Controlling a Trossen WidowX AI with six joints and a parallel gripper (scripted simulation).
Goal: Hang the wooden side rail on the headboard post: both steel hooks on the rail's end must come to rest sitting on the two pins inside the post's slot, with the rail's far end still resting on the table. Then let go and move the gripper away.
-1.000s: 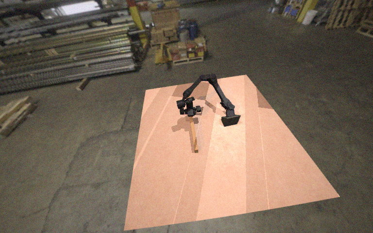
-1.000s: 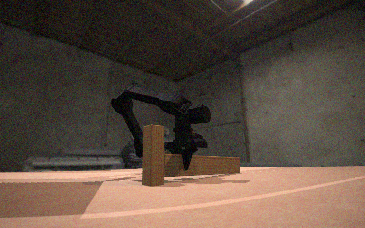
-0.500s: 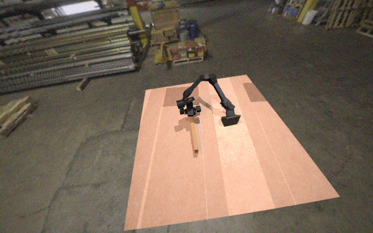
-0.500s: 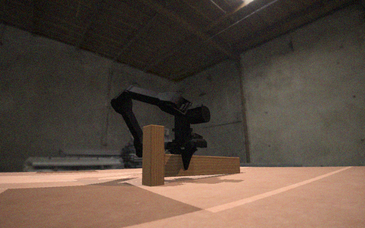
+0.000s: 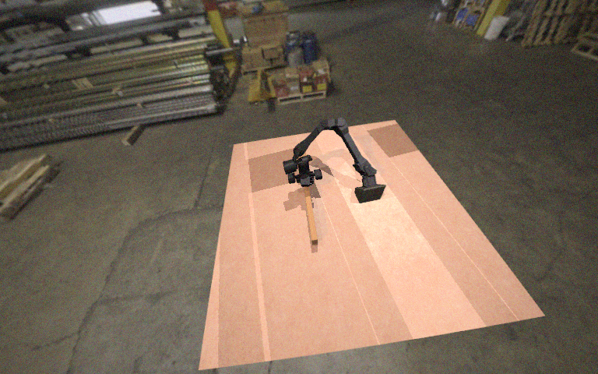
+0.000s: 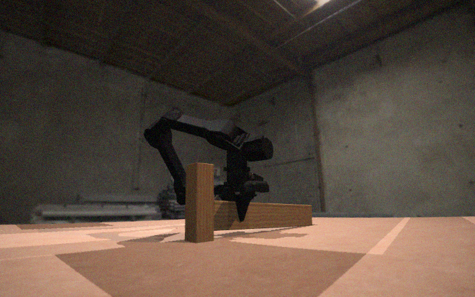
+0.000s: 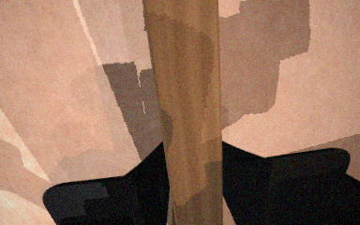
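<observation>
The headboard post lies 12 cm to the right of my gripper tip, 4 cm above it and 1 cm behind it.
</observation>
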